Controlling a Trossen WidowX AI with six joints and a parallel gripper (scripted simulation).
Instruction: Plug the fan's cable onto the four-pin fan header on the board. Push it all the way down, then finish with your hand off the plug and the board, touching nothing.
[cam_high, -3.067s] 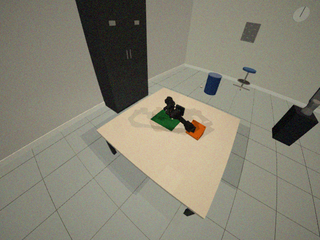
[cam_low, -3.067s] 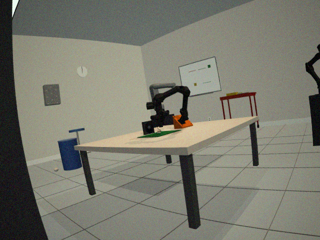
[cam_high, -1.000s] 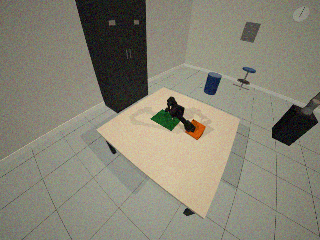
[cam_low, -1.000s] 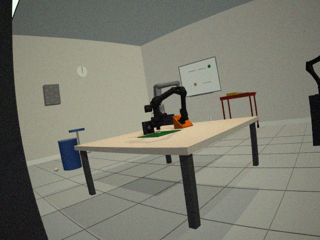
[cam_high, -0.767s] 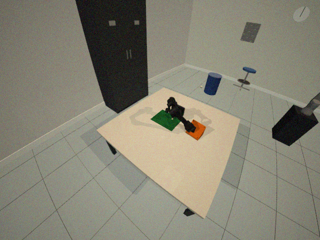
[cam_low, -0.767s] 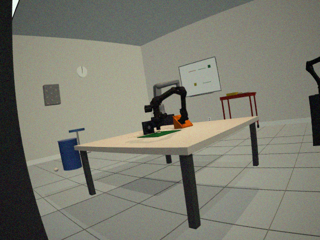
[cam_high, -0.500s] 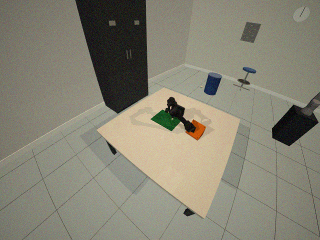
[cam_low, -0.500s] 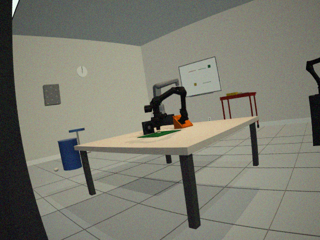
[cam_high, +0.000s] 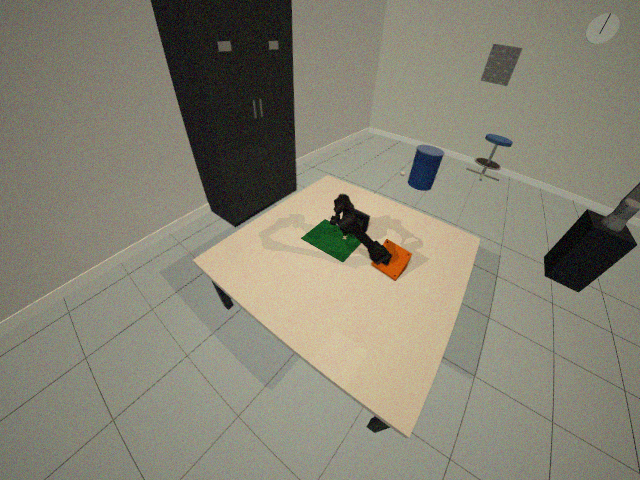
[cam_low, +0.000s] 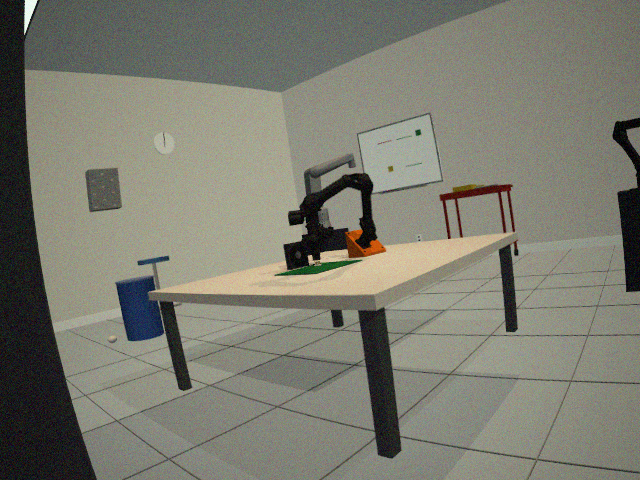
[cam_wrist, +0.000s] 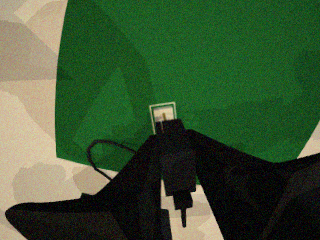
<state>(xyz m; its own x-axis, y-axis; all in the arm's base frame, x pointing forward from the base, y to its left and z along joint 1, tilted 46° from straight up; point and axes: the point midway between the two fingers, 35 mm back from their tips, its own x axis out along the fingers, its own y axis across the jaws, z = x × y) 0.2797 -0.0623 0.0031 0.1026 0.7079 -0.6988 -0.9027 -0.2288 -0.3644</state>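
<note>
My gripper tip is now 40 mm above the white fan header and 10 mm to the left of it. The rest, counted from my gripper tip: black fan: 140 mm to the right, 20 mm above, 10 mm behind; green board: 60 mm below, 50 mm to the left, 50 mm ahead; black plug: 10 mm to the right, 10 mm above.
</note>
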